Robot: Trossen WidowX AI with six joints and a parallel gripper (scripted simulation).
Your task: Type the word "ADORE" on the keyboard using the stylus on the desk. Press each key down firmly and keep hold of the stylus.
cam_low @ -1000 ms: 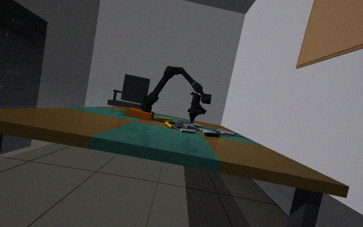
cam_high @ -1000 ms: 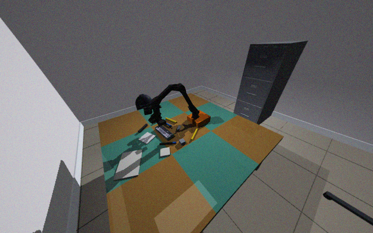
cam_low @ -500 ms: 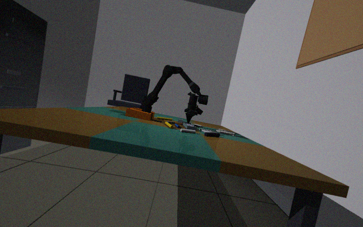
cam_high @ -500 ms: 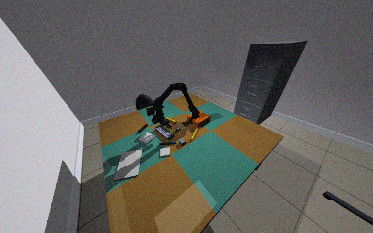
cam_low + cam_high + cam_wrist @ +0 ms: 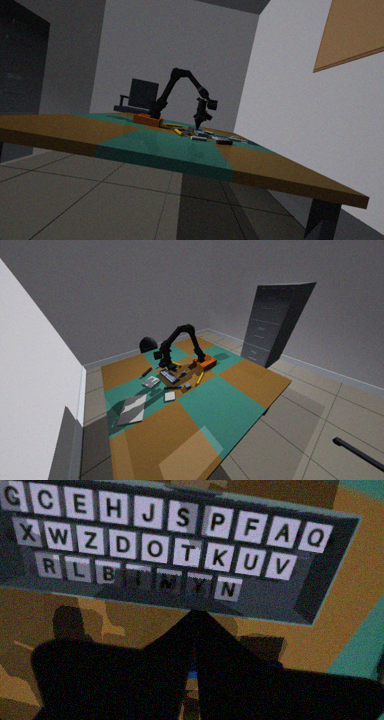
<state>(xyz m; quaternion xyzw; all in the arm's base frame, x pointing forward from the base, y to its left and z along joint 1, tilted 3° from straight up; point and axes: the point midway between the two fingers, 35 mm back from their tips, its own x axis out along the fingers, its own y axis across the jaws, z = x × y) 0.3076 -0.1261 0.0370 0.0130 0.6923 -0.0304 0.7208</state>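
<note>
My gripper tip is 7 cm past the blue stylus and 3 cm above it. From my gripper tip the other things lie so: white marker 18 cm to the right, 3 cm below, 2 cm behind; dark marker 18 cm to the right, 14 cm ahead, 3 cm below; blue pen 18 cm to the left, 7 cm ahead, 3 cm below.
</note>
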